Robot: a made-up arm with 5 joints.
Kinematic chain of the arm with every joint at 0, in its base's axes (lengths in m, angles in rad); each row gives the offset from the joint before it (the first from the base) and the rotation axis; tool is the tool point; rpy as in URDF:
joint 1: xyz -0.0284 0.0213 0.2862 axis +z
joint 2: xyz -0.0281 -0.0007 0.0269 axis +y
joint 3: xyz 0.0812 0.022 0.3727 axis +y
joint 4: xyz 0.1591 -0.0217 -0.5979 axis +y
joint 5: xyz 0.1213 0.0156 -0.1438 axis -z
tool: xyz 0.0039 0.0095 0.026 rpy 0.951 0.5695 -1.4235
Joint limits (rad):
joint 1: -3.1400..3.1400
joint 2: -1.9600..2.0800
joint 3: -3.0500..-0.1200
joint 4: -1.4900..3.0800
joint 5: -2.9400..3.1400
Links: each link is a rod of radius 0.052 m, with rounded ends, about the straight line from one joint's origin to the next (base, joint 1, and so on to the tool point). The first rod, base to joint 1, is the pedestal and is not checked.
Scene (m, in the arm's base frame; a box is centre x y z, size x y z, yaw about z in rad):
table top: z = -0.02
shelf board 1: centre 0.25 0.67 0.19 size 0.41 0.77 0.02 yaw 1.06
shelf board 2: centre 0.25 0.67 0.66 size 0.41 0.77 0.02 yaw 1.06
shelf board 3: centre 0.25 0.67 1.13 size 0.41 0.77 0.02 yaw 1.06
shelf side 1: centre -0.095 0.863 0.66 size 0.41 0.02 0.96 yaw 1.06
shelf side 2: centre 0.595 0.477 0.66 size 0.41 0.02 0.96 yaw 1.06
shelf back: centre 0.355 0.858 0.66 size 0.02 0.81 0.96 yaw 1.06
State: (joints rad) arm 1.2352 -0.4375 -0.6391 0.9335 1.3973
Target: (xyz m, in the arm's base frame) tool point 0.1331 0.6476 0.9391
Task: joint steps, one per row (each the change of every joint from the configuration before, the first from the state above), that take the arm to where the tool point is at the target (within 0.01 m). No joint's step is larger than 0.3 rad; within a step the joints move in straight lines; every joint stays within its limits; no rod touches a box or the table.
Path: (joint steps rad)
1: 0.0488 -0.2504 0.1332 0.2840 0.0033
2: 0.0487 -0.2503 0.1331 0.2839 0.0032
3: 0.0488 -0.2504 0.1332 0.2840 0.0033
4: 0.0494 0.0162 -0.1885 -0.2473 -0.0048
5: 0.0495 0.0162 -0.1885 -0.2473 -0.0048
6: 0.0494 0.0163 -0.1885 -0.2473 -0.0048
7: -0.0772 0.2407 -0.1501 -0.0962 -0.0003
8: -0.0772 0.2407 -0.1502 -0.0961 -0.0002
9: -0.0772 0.2406 -0.1502 -0.0962 -0.0003

